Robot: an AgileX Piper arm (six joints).
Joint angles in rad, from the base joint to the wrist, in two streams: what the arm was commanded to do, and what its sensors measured. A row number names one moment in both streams.
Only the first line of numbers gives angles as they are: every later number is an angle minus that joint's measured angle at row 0.
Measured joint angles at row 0: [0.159, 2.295, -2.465, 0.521, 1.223, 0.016]
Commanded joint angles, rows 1 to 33: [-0.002, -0.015, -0.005, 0.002, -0.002, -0.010]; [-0.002, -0.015, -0.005, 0.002, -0.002, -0.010]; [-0.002, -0.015, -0.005, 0.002, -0.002, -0.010]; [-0.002, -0.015, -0.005, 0.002, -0.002, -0.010]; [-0.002, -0.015, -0.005, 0.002, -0.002, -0.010]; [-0.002, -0.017, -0.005, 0.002, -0.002, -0.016]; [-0.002, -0.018, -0.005, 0.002, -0.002, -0.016]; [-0.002, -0.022, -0.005, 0.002, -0.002, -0.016]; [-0.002, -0.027, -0.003, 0.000, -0.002, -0.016]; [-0.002, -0.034, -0.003, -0.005, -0.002, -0.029]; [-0.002, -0.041, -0.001, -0.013, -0.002, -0.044]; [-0.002, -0.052, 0.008, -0.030, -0.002, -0.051]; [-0.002, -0.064, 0.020, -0.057, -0.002, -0.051]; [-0.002, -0.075, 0.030, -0.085, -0.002, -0.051]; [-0.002, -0.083, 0.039, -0.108, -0.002, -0.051]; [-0.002, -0.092, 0.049, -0.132, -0.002, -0.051]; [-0.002, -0.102, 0.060, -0.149, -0.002, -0.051]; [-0.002, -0.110, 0.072, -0.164, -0.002, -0.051]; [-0.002, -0.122, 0.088, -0.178, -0.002, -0.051]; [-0.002, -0.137, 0.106, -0.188, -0.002, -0.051]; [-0.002, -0.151, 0.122, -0.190, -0.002, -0.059]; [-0.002, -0.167, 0.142, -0.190, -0.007, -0.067]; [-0.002, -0.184, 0.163, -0.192, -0.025, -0.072]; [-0.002, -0.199, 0.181, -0.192, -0.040, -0.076]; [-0.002, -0.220, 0.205, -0.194, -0.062, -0.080]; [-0.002, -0.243, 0.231, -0.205, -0.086, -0.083]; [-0.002, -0.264, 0.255, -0.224, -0.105, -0.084]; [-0.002, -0.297, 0.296, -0.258, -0.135, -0.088]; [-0.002, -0.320, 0.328, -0.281, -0.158, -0.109]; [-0.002, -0.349, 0.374, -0.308, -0.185, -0.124]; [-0.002, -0.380, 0.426, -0.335, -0.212, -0.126]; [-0.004, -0.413, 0.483, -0.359, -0.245, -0.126]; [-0.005, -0.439, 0.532, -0.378, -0.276, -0.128]
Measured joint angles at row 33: [0.000, -0.334, 0.374, -0.287, -0.158, -0.103]
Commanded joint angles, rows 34 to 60: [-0.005, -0.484, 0.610, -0.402, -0.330, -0.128]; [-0.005, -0.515, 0.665, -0.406, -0.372, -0.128]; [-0.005, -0.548, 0.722, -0.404, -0.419, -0.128]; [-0.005, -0.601, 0.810, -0.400, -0.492, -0.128]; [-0.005, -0.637, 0.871, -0.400, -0.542, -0.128]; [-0.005, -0.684, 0.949, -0.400, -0.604, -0.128]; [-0.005, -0.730, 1.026, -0.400, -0.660, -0.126]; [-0.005, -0.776, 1.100, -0.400, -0.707, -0.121]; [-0.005, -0.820, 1.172, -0.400, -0.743, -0.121]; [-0.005, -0.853, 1.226, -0.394, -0.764, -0.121]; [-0.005, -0.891, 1.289, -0.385, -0.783, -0.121]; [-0.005, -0.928, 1.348, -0.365, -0.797, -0.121]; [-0.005, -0.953, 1.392, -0.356, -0.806, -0.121]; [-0.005, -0.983, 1.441, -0.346, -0.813, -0.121]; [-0.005, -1.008, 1.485, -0.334, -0.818, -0.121]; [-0.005, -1.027, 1.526, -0.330, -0.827, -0.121]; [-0.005, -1.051, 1.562, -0.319, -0.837, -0.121]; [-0.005, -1.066, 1.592, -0.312, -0.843, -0.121]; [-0.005, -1.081, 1.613, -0.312, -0.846, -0.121]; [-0.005, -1.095, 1.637, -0.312, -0.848, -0.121]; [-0.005, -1.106, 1.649, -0.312, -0.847, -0.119]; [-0.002, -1.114, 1.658, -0.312, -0.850, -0.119]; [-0.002, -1.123, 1.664, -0.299, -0.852, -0.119]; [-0.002, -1.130, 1.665, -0.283, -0.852, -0.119]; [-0.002, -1.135, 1.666, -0.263, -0.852, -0.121]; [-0.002, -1.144, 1.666, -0.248, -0.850, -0.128]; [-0.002, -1.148, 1.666, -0.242, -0.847, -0.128]
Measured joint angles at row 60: [0.000, -1.121, 1.662, -0.283, -0.826, -0.117]
